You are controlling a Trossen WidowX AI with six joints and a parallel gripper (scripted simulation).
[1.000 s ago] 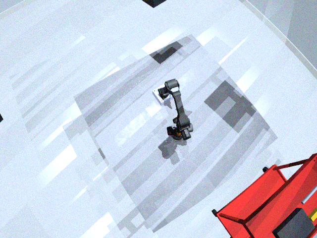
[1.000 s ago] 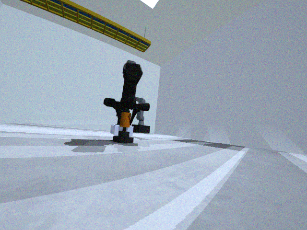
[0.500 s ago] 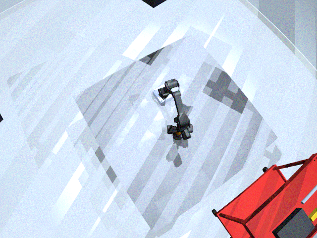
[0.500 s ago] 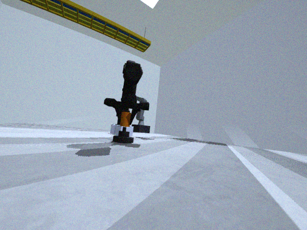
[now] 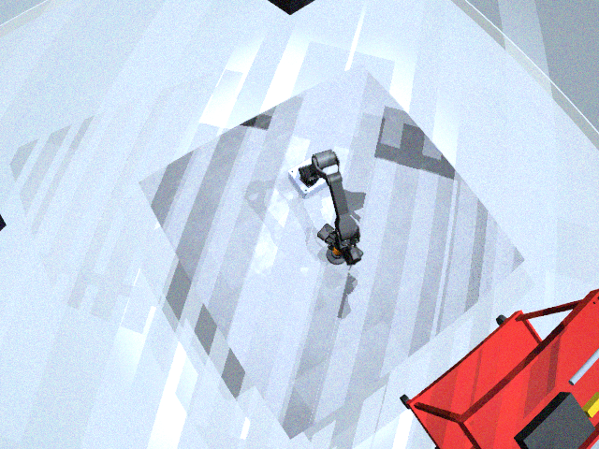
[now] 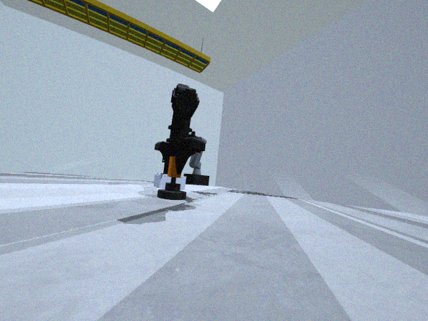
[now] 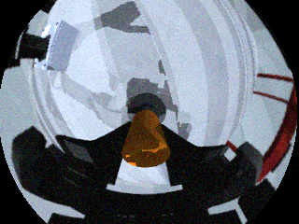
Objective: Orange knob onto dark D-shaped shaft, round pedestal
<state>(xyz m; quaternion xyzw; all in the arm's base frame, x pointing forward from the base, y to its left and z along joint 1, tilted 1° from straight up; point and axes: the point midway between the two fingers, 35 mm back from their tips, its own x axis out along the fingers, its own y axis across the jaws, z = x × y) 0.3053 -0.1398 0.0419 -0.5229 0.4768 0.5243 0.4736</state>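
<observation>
Now: gripper tip 2 cm below the orange knob. The rest, counted from my gripper tip: dark pedestal (4 cm below).
</observation>
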